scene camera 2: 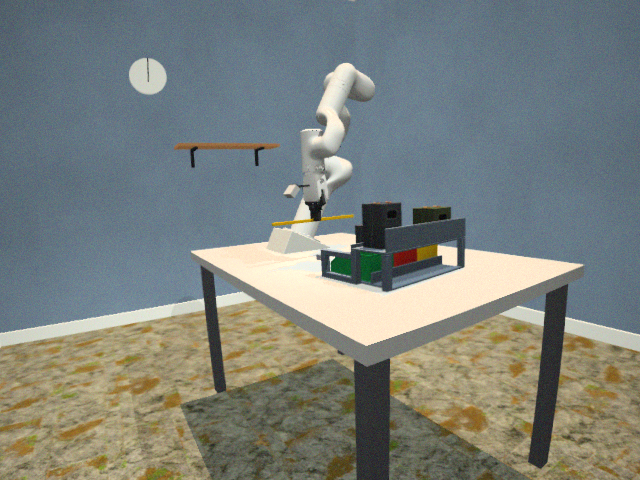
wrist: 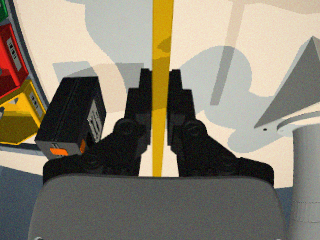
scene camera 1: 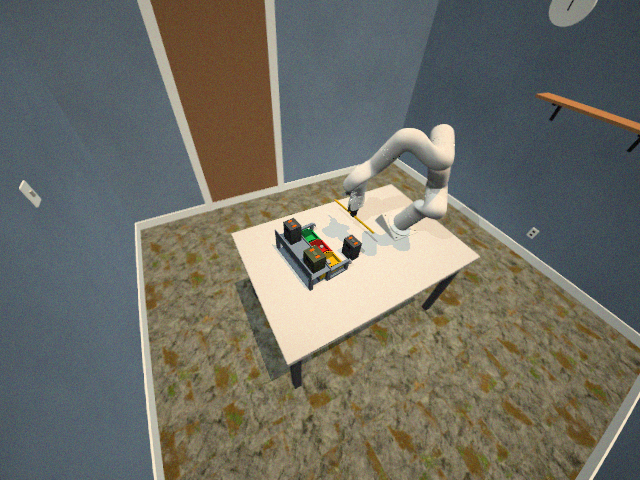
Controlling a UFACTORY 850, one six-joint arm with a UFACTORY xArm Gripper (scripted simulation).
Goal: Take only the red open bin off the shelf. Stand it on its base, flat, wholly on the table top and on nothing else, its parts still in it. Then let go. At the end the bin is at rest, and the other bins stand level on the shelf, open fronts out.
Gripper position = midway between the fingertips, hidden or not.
In view: my gripper (scene camera 2: 315, 220), a black box (wrist: 74, 121) and a green bin (scene camera 2: 370, 262).
My gripper shows as well in the wrist view (wrist: 159, 85).
